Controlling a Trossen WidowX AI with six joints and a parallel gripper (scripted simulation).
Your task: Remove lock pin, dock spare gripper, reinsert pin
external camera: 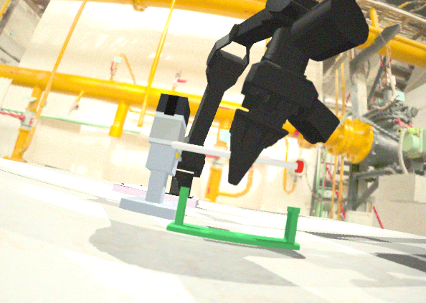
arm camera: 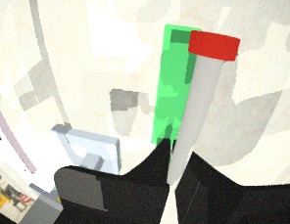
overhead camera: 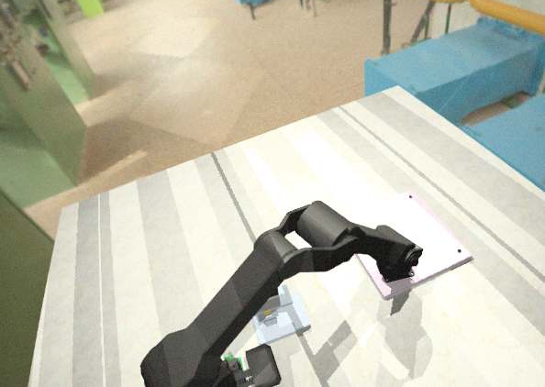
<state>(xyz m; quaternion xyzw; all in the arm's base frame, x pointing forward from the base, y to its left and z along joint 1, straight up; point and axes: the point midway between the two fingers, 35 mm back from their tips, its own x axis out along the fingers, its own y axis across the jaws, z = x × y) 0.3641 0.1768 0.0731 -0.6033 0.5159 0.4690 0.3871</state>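
Right now my gripper tip is 4 cm above the green cradle and 1 cm to the right of it. Round my gripper tip: spare gripper 12 cm to the right, 9 cm behind, 7 cm above; then grey mount 12 cm to the right, 9 cm behind, 1 cm below.
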